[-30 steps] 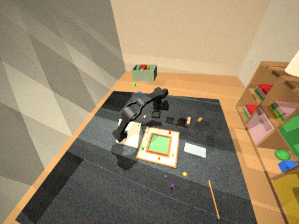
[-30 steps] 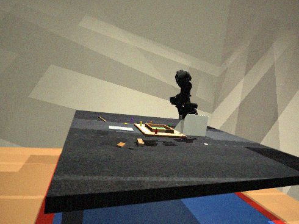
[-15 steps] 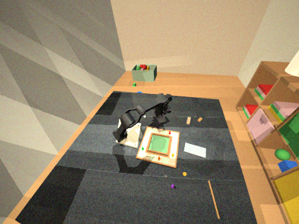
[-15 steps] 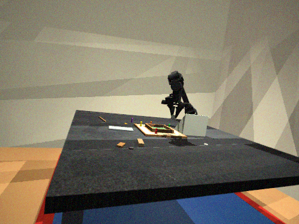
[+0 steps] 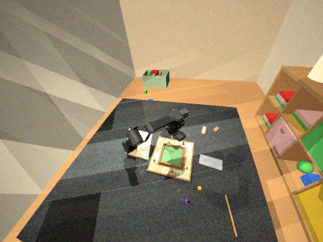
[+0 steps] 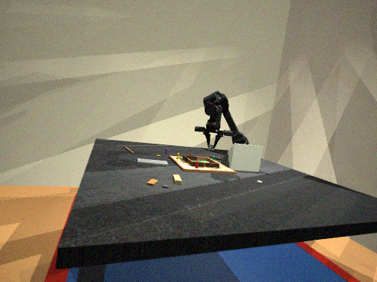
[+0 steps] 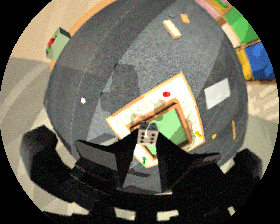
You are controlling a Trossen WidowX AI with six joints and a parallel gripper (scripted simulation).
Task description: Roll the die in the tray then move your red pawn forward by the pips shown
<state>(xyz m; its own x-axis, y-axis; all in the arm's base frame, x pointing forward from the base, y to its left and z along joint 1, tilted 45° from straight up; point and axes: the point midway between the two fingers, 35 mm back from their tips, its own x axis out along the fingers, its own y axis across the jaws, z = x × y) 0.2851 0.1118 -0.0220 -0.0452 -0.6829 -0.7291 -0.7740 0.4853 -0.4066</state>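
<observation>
Right now the red pawn is 90 mm below my gripper tip, 70 mm ahead of it and 20 mm to the left of it. From my gripper tip the other things lie so: die: right at my gripper tip; then green pawn: 160 mm to the right, 110 mm behind, 90 mm below; then green tray: 110 mm below, 90 mm to the right, 10 mm ahead.
</observation>
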